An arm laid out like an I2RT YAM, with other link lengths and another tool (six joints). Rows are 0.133 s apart.
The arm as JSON. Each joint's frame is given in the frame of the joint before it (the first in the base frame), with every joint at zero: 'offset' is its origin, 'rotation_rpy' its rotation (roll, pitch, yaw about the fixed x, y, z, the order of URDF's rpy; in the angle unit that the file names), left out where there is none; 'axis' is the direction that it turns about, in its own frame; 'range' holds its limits. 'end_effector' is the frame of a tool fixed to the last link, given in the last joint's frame.
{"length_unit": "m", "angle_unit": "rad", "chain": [
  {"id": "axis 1", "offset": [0.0, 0.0, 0.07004], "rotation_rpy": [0.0, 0.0, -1.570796], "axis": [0.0, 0.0, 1.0], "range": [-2.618, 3.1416]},
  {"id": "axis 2", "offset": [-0.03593, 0.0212, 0.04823], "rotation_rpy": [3.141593, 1.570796, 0.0], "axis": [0.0, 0.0, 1.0], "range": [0.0, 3.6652]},
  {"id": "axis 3", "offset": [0.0, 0.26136, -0.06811], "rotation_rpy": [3.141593, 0.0, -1.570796], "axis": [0.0, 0.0, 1.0], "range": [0.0, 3.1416]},
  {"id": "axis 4", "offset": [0.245, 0.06, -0.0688], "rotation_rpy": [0.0, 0.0, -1.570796], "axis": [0.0, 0.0, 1.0], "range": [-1.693, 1.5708]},
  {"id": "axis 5", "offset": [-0.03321, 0.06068, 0.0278], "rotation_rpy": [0.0, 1.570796, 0.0], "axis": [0.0, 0.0, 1.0], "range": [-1.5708, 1.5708]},
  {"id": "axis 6", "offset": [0.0, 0.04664, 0.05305], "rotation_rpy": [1.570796, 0.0, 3.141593], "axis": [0.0, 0.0, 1.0], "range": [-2.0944, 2.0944]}
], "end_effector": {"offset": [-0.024, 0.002, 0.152], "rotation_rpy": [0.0, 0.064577, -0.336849]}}
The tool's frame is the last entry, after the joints.
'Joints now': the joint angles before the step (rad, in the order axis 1, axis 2, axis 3, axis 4, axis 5, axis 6). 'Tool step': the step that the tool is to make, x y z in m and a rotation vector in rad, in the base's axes. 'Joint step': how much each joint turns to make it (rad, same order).
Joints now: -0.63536, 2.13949, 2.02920, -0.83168, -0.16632, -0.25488
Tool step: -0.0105, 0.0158, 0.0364, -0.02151, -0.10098, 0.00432
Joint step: -0.00138, -0.16366, -0.15971, 0.09425, -0.03681, 0.02270
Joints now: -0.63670, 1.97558, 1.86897, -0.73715, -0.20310, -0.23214
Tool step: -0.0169, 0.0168, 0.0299, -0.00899, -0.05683, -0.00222
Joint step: -0.00016, -0.13341, -0.09817, 0.02004, -0.01794, 0.02015
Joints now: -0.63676, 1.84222, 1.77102, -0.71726, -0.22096, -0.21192
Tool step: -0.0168, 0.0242, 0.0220, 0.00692, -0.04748, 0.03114
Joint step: 0.00255, -0.12089, -0.09040, 0.00468, -0.04402, 0.00442
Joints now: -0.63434, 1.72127, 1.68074, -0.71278, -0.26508, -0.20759
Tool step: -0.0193, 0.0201, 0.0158, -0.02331, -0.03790, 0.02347
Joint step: 0.00379, -0.12484, -0.10274, 0.01931, -0.01704, -0.01089
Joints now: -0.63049, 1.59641, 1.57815, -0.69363, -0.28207, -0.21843
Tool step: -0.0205, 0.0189, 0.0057, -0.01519, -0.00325, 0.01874
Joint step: 0.00699, -0.10234, -0.08036, -0.01496, -0.00216, -0.01618
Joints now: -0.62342, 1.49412, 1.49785, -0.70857, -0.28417, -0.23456
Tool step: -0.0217, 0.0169, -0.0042, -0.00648, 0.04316, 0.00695
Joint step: 0.01574, -0.07435, -0.05115, -0.05938, 0.02658, -0.01748
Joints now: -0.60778, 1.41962, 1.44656, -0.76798, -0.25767, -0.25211
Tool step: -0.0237, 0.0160, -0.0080, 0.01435, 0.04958, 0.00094
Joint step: 0.00732, -0.06908, -0.05122, -0.06870, 0.01594, -0.00759
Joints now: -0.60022, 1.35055, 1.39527, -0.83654, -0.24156, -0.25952
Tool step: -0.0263, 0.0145, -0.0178, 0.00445, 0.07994, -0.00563
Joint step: 0.01770, -0.06415, -0.06697, -0.06837, 0.04586, -0.01075
